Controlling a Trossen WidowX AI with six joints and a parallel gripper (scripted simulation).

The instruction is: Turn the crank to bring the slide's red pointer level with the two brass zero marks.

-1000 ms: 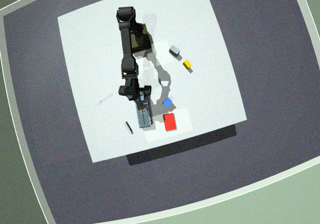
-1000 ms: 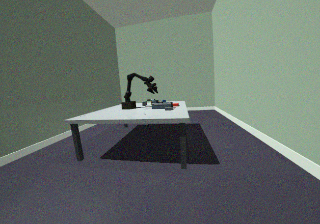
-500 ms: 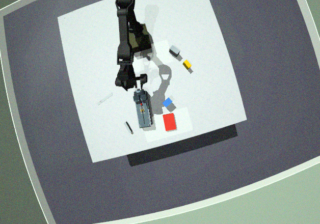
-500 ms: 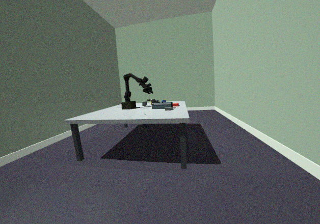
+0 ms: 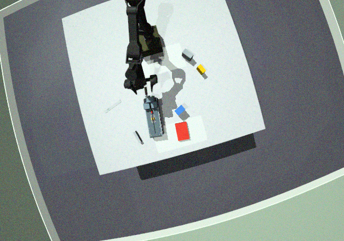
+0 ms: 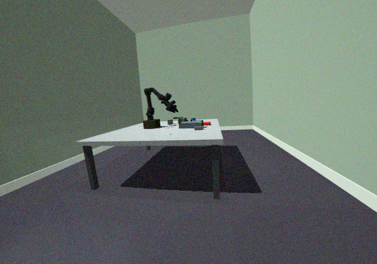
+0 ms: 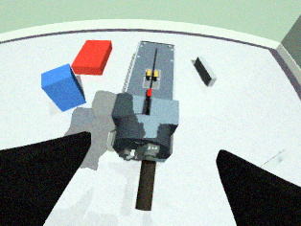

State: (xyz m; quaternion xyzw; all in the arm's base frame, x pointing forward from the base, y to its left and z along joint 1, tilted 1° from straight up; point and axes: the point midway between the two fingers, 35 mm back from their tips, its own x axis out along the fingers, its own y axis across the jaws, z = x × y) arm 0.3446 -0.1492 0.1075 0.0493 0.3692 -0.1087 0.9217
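Now: the crank handle 60 mm below my gripper tip, 20 mm behind it and 10 mm to the left of it. From my gripper tip the other things lie so: red pointer 120 mm ahead, 100 mm below, 10 mm to the right; then blue block 170 mm ahead, 160 mm to the left, 140 mm below; then pale strip 280 mm to the right, 180 mm below, 30 mm behind.
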